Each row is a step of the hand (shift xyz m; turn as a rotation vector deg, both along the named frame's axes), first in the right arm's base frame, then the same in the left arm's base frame.
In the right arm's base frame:
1: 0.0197 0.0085 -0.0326 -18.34 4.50 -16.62
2: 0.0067 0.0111 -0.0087 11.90 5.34 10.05
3: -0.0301 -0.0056 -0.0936 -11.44 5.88 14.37
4: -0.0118 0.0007 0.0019 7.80 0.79 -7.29
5: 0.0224 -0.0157 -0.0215 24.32 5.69 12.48
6: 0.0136 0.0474 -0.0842 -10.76 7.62 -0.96
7: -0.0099 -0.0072 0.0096 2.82 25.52 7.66
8: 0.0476 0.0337 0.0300 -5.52 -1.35 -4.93
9: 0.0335 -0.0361 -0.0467 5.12 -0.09 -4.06
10: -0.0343 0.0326 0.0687 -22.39 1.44 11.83
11: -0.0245 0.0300 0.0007 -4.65 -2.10 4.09
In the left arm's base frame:
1: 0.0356 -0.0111 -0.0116 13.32 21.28 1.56
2: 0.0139 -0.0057 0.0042 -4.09 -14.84 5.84
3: 0.0730 0.0549 -0.0369 -11.59 6.09 14.16
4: -0.0033 0.0106 0.0045 8.01 -5.55 -4.43
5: 0.0150 -0.0131 -0.0285 -3.88 -27.36 3.98
6: 0.0975 0.0029 0.0018 2.59 9.35 8.98
7: -0.0134 0.0079 0.0004 5.98 -8.57 24.67
8: -0.0017 -0.0584 0.0297 2.66 6.79 -1.85
9: 0.0290 -0.0138 -0.0598 4.34 -3.75 -3.12
10: -0.0498 0.0091 0.0663 -13.39 17.86 12.05
11: 0.0094 0.0186 0.0326 -5.33 3.62 1.12

